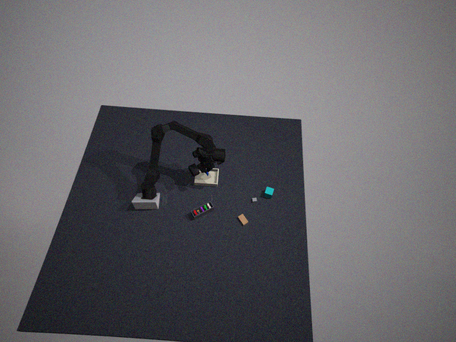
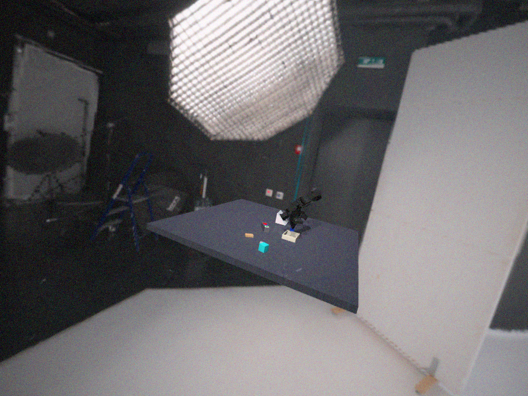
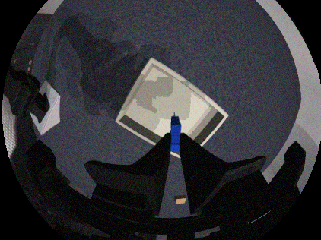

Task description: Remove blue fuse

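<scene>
Right now my gripper tip is 1 cm above the blue fuse. The rest, counted from my gripper tip: flat block (24 cm ahead, 22 cm to the right, 6 cm below); then tray (7 cm below); then small grey cube (29 cm ahead, 10 cm to the right, 6 cm below).
</scene>
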